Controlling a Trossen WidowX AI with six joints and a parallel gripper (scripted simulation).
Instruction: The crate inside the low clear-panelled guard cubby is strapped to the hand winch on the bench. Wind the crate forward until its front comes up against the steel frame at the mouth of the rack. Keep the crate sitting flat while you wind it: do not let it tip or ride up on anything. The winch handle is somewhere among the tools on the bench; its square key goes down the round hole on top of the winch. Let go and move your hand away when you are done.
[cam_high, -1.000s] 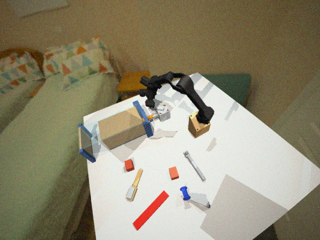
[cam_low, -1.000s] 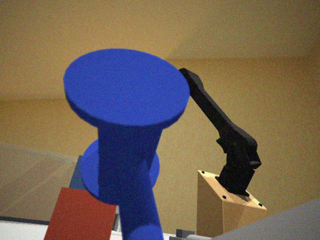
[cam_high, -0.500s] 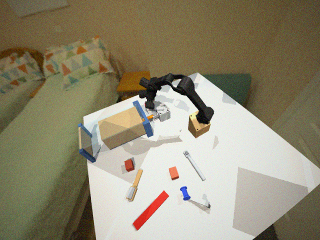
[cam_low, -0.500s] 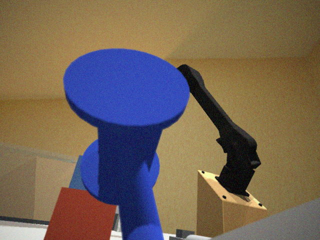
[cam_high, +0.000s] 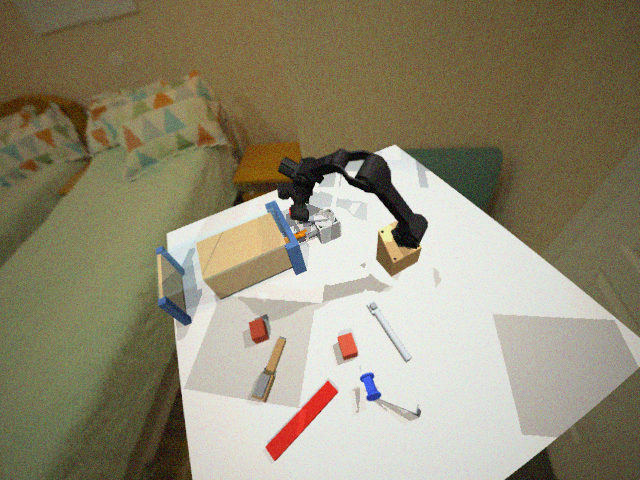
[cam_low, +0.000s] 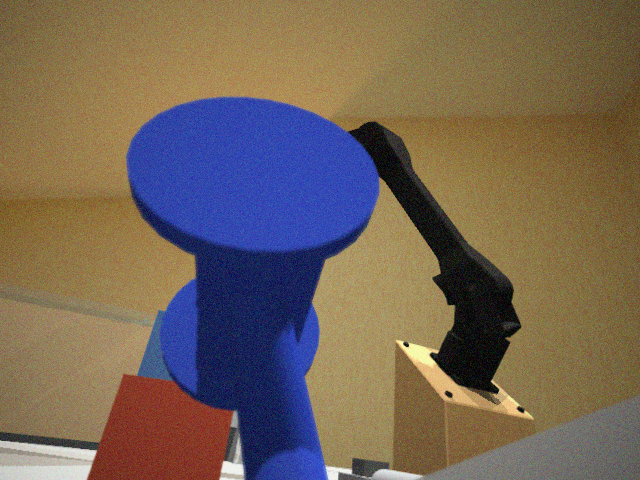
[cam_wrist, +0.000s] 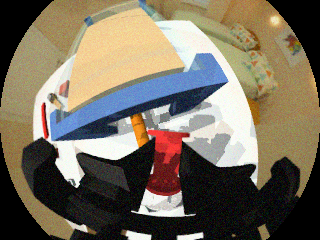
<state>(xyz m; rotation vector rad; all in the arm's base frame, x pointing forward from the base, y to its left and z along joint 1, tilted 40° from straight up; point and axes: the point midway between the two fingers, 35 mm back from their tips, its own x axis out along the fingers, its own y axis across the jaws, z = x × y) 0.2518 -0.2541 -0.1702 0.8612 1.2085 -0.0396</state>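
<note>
Now: the grey crank arm 50 mm behind my gripper tip, 30 mm below it and 20 mm to the left of it. Round my gripper tip: winch drum (110 mm behind, 100 mm below, 50 mm to the left); then mouth frame (50 mm ahead, 40 mm to the left, 30 mm below); then red grip (10 mm to the left, 10 mm behind).
</note>
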